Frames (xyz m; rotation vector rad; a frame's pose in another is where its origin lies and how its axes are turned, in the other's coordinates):
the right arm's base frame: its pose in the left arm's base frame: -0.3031 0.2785 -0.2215 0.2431 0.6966 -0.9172
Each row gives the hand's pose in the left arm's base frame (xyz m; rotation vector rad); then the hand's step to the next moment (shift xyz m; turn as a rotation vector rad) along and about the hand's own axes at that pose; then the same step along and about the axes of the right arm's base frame.
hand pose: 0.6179 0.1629 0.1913 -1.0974 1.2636 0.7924
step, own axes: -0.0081 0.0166 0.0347 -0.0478 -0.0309 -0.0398
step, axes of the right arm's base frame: -0.0292 0.0188 -0.0184 -0.0050 -0.0247 0.0647
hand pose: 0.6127 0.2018 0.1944 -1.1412 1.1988 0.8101
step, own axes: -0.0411 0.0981 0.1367 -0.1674 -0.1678 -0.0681
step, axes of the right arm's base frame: -0.1382 0.0458 -0.0938 -0.0283 0.0040 0.2449
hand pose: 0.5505 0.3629 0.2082 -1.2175 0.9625 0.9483
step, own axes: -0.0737 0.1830 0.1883 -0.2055 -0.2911 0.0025
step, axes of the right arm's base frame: -0.2243 -0.0267 -0.1528 -0.0703 0.1171 0.3291
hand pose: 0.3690 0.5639 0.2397 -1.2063 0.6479 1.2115
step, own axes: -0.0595 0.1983 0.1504 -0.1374 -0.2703 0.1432
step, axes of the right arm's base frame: -0.1794 -0.1283 -0.1298 -0.1636 0.1885 0.2239
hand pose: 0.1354 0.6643 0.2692 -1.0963 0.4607 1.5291
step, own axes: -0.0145 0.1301 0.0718 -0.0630 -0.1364 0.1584
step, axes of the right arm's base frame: -0.0757 -0.1121 -0.0632 -0.1654 0.1083 0.0926
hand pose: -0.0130 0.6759 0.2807 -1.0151 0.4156 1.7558
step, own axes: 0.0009 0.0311 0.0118 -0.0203 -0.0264 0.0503
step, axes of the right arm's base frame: -0.0111 -0.0289 -0.0122 -0.0522 0.0184 0.0240
